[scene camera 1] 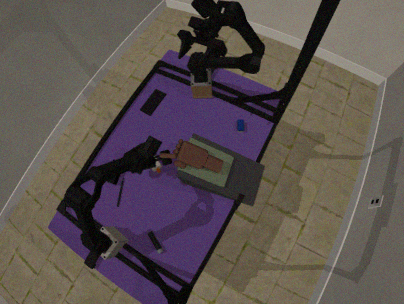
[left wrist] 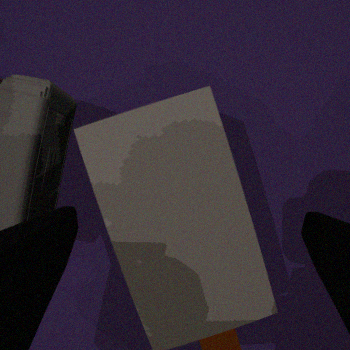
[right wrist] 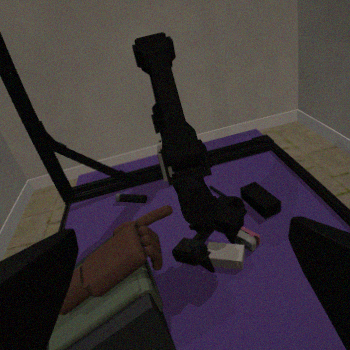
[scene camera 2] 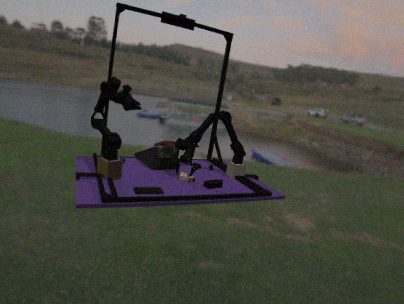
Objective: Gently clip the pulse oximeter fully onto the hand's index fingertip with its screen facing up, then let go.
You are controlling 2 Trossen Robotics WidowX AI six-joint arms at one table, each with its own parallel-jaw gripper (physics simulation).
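Frame: origin at the left arm's base, x right, y up, z back, level; centimetres.
Where they show: left gripper, fingertip midpoint: (left wrist: 192, 221) (right wrist: 222, 256) (scene camera 2: 182, 176); right gripper, fingertip midpoint: (scene camera 1: 188, 61) (right wrist: 184, 234) (scene camera 2: 140, 106); left arm's base, link origin: (scene camera 1: 103, 243) (scene camera 2: 237, 162); right arm's base, link origin: (scene camera 1: 201, 77) (scene camera 2: 110, 158).
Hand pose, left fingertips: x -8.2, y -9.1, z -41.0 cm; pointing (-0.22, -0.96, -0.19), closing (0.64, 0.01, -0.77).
Things, the pixels of their centre, and the offset from my left fingertips. "*": a spot on its surface instead.
- pulse oximeter, body centre: (left wrist: 9, 155) (right wrist: 246, 237) dz +3.8, dx -6.1, dy +0.2 cm
- white box, body centre: (left wrist: 186, 242) (right wrist: 220, 254) dz +0.7, dx +0.5, dy +0.0 cm
- grey wedge, surface spot: (scene camera 1: 250, 180) * dz -17.7, dx +41.2, dy +2.9 cm
- green pad, surface spot: (scene camera 1: 220, 176) * dz -10.5, dx +30.4, dy +9.4 cm
- black block, body centre: (right wrist: 259, 198) (scene camera 2: 213, 184) dz +16.1, dx -13.0, dy +0.4 cm
- flat black rectangle, surface spot: (scene camera 2: 148, 190) (scene camera 1: 151, 100) * dz -24.8, dx -24.0, dy -0.6 cm
- blue item, body centre: (scene camera 1: 240, 125) dz -38.1, dx +23.0, dy +0.2 cm
- dark cylinder, body centre: (right wrist: 130, 197) (scene camera 1: 155, 242) dz +28.3, dx +23.6, dy -0.1 cm
- thin rod, body centre: (scene camera 1: 120, 191) dz +21.4, dx -4.6, dy -0.9 cm
The pulse oximeter (left wrist: 20, 150) (right wrist: 248, 239), grey-white and pink, lies on the purple table, partly outside the left wrist view. A white box (left wrist: 175, 200) (right wrist: 230, 255) with an orange tab lies beside it. My left gripper (left wrist: 192, 221) is open, low over the box, its fingers to either side; one fingertip overlaps the oximeter's near end in the left wrist view. The brown hand (scene camera 1: 192, 154) (right wrist: 112, 255) rests on a padded support, its index finger (scene camera 1: 167, 156) (right wrist: 156, 215) extended and bare. My right gripper is open and empty, raised far from the oximeter.
A grey wedge (scene camera 1: 250, 180) with a green pad (scene camera 1: 220, 176) carries the hand. A black block (right wrist: 261, 200) (scene camera 2: 213, 184), a flat black rectangle (scene camera 1: 153, 102) (scene camera 2: 148, 190), a blue item (scene camera 1: 240, 125), a dark cylinder (scene camera 1: 154, 240) (right wrist: 132, 198) and a thin rod (scene camera 1: 120, 192) lie around.
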